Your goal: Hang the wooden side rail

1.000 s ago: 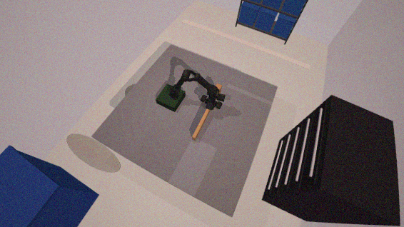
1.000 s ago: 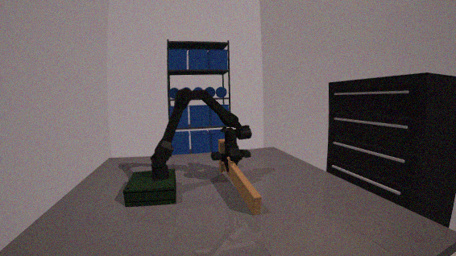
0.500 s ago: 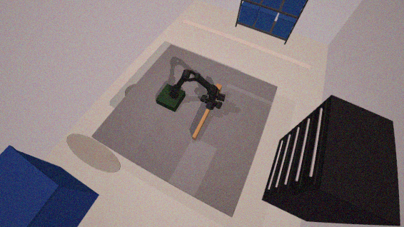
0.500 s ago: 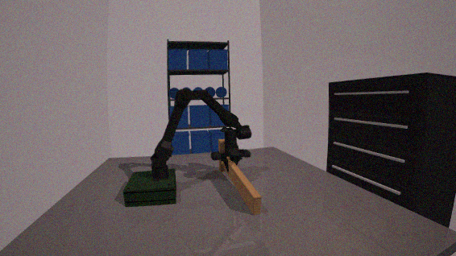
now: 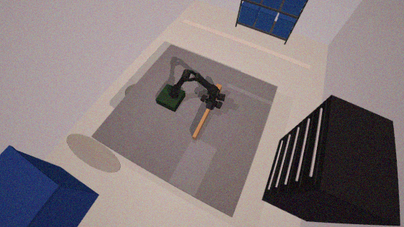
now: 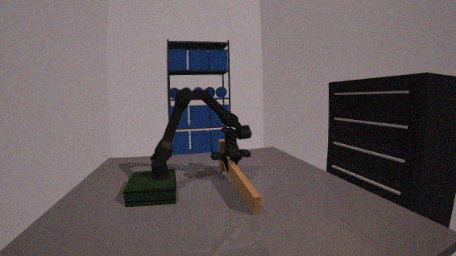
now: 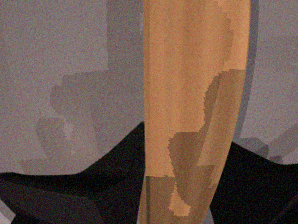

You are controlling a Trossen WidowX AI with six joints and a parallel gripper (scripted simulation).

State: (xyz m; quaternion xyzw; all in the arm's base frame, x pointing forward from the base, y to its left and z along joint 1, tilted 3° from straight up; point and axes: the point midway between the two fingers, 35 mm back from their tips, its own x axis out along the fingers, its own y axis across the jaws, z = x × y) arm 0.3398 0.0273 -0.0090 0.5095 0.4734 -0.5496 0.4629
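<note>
The headboard post is 14 cm to the left of my gripper tip, 4 cm above it and 2 cm ahead of it.
</note>
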